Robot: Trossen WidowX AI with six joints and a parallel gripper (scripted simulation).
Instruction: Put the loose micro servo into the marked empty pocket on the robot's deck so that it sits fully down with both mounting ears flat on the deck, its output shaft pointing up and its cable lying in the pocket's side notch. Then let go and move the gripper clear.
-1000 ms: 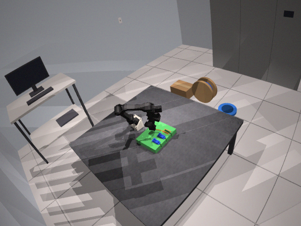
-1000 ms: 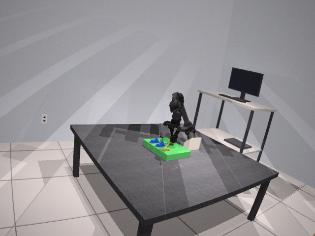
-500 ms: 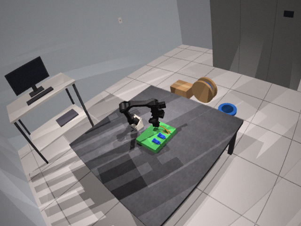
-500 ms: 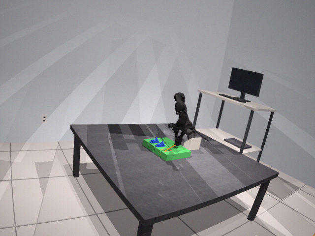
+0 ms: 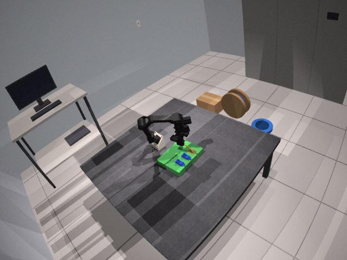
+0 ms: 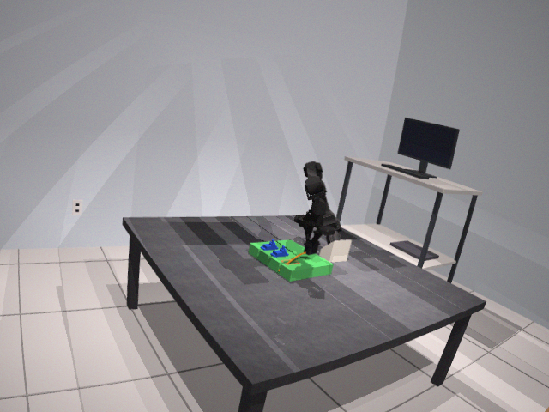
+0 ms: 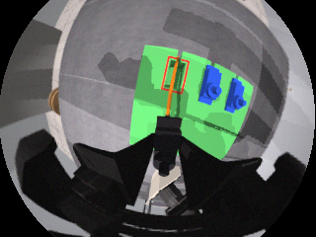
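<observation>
The green deck is 7 cm to the right of my gripper tip and 10 cm below it.
</observation>
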